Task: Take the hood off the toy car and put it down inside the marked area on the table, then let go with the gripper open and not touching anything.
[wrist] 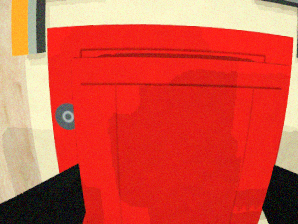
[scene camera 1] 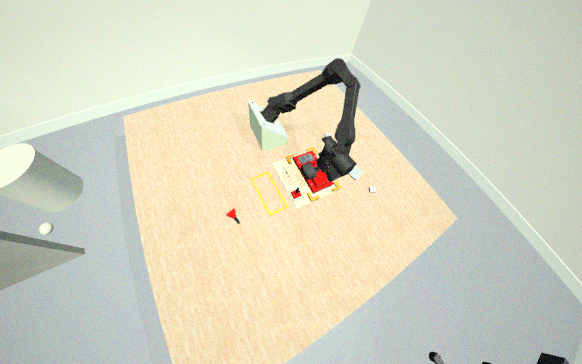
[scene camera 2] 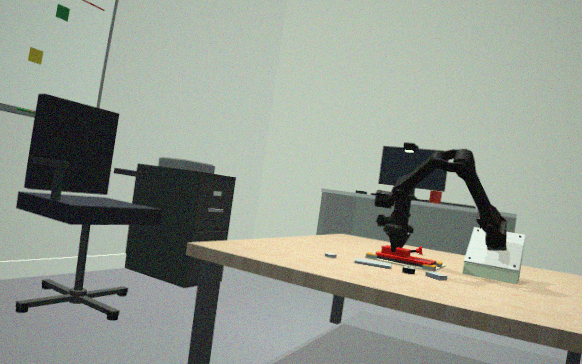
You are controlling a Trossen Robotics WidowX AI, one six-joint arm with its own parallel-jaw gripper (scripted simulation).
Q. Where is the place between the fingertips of my gripper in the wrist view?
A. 176, 175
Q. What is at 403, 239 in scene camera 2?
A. My gripper.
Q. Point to a hood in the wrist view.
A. At 154, 130
